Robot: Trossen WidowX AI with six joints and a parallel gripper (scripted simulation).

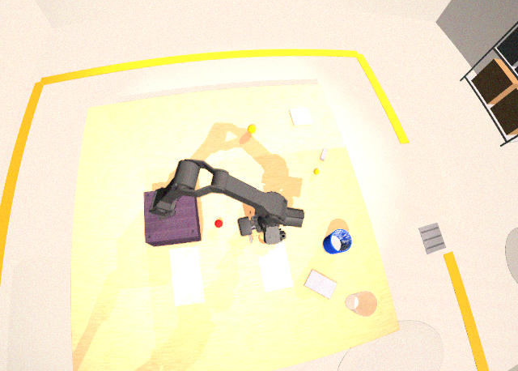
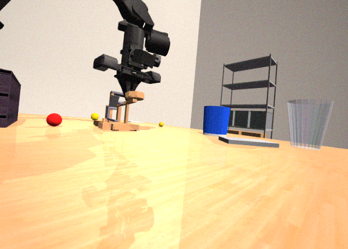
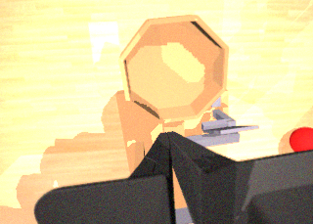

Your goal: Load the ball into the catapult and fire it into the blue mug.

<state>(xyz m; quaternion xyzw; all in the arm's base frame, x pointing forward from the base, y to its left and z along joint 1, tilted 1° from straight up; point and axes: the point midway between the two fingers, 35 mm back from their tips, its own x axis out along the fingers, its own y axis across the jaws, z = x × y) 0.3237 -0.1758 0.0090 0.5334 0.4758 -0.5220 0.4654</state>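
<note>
Right now my gripper tip is 3 cm above the wooden catapult, 2 cm to the right of it and 2 cm past it. The rest, counted from my gripper tip: flat grey tile (29 cm to the right, 14 cm ahead, 8 cm below); blue mug (26 cm ahead, 16 cm to the right, 5 cm below); red ball (15 cm behind, 8 cm to the left, 7 cm below).
</note>
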